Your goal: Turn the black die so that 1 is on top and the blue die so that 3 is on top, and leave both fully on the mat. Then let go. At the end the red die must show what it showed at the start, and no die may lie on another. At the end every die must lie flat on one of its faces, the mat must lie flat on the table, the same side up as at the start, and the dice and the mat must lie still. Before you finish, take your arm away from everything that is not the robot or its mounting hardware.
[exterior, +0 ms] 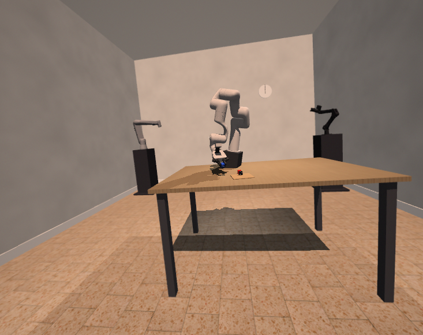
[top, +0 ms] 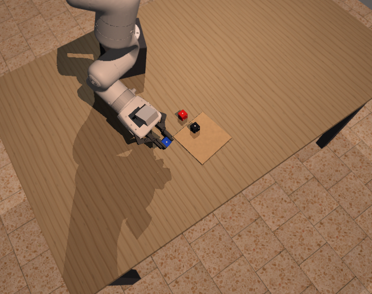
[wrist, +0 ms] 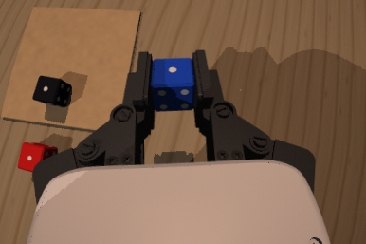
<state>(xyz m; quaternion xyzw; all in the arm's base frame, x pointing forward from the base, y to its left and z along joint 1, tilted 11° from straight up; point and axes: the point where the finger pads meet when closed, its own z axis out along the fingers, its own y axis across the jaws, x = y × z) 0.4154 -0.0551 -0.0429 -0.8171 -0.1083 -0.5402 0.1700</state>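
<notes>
The black die is 2 cm behind my hand, 12 cm to the left of it and 8 cm below it. From my hand the other things lie so: tan mat (2 cm ahead, 13 cm to the left, 9 cm below); red die (9 cm behind, 11 cm to the left, 8 cm below); blue die (1 cm ahead, 1 cm below).
</notes>
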